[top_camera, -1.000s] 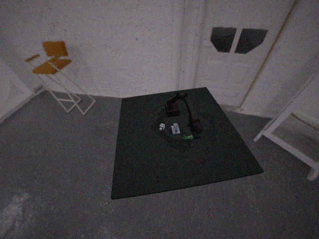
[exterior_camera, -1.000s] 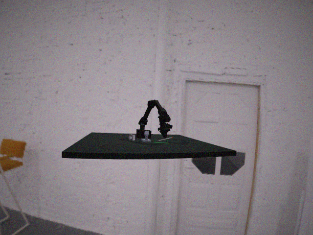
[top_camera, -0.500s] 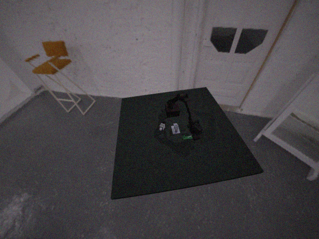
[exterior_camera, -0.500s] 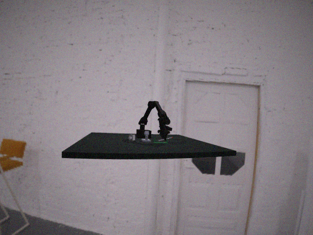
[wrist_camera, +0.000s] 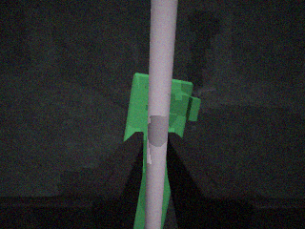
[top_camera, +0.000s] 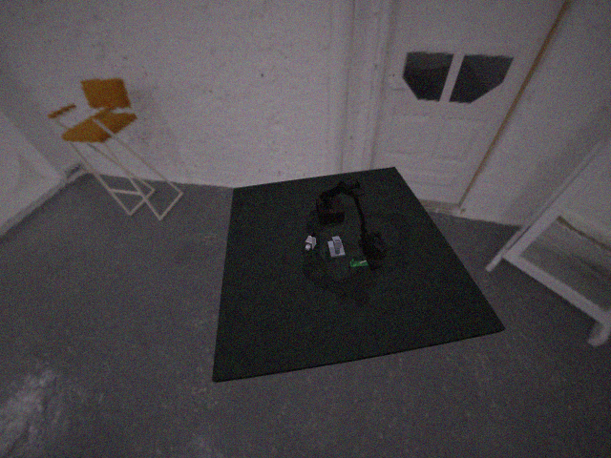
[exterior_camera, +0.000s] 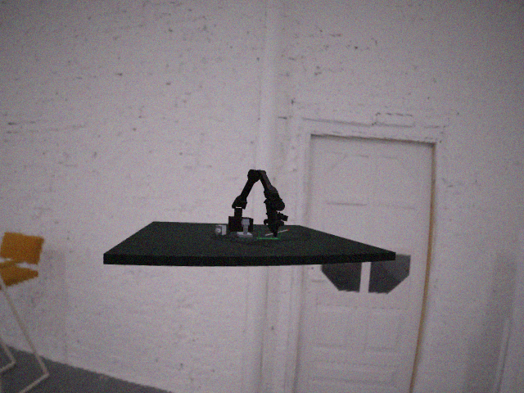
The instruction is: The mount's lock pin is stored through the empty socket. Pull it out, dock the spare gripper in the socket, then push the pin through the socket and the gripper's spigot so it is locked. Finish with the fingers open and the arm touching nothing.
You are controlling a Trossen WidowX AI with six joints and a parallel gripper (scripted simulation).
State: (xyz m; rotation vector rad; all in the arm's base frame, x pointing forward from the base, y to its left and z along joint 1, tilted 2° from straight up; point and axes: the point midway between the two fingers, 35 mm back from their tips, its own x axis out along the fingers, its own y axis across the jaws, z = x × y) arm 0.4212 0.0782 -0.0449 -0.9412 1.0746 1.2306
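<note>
Now: the green holder 40 mm to the right of my gripper tip, 10 mm behind it and 10 mm above it. From my gripper tip the other things lie so: mount: 140 mm to the right, 140 mm behind, 40 mm above.
</note>
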